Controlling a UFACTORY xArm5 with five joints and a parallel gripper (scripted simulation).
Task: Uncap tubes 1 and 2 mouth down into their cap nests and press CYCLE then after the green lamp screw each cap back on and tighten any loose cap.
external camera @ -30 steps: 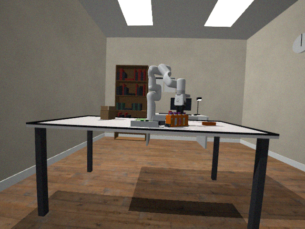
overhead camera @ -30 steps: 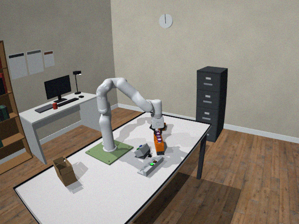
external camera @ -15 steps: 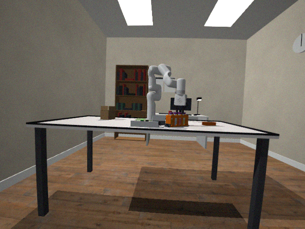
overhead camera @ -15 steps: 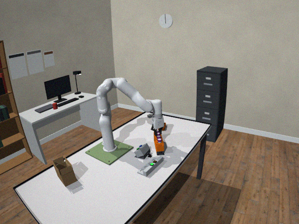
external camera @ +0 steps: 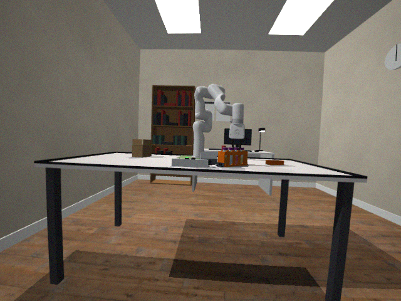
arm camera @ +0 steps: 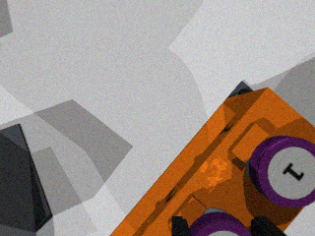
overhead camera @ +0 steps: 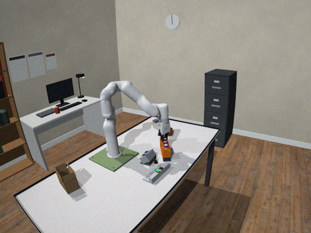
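Now: the purple cap marked 2 1 cm below my hand. From my hand the other things lie so: purple cap marked 1 (4 cm to the left, 3 cm behind, 1 cm below); cap 4 (8 cm to the right, 6 cm ahead, 1 cm below); blue cycle key (17 cm to the right, 7 cm behind, 6 cm below).
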